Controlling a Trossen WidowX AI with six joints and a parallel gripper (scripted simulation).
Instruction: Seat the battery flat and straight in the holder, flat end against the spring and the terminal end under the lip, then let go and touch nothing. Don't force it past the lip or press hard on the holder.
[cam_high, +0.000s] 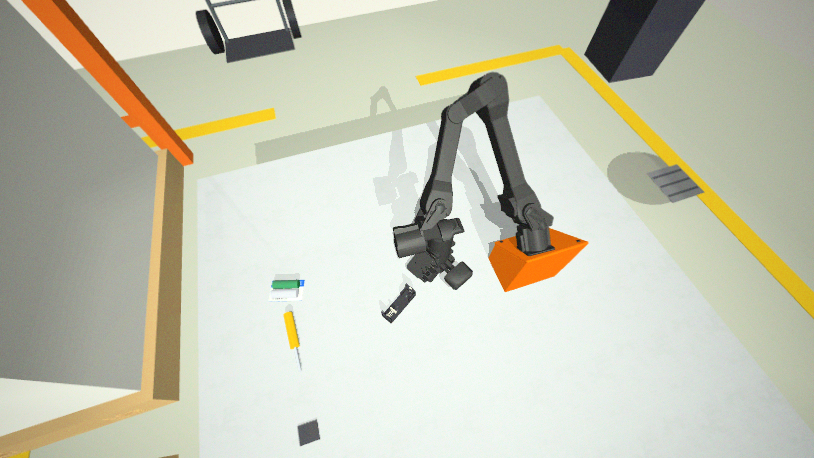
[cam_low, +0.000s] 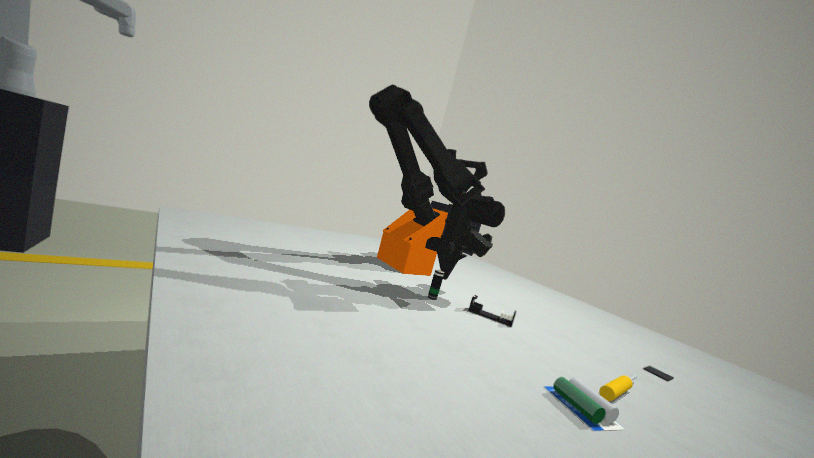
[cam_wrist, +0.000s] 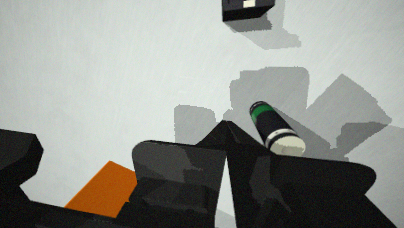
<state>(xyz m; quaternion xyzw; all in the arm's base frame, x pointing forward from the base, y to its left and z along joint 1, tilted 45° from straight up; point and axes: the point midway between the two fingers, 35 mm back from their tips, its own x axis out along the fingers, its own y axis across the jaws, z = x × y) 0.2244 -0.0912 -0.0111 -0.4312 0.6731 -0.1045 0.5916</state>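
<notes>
Right now the battery is 4 cm to the right of my gripper tip, 2 cm ahead of it and 1 cm below it. Also, from my gripper tip: yellow-handled screwdriver: 39 cm ahead, 10 cm to the left, 3 cm below.
</notes>
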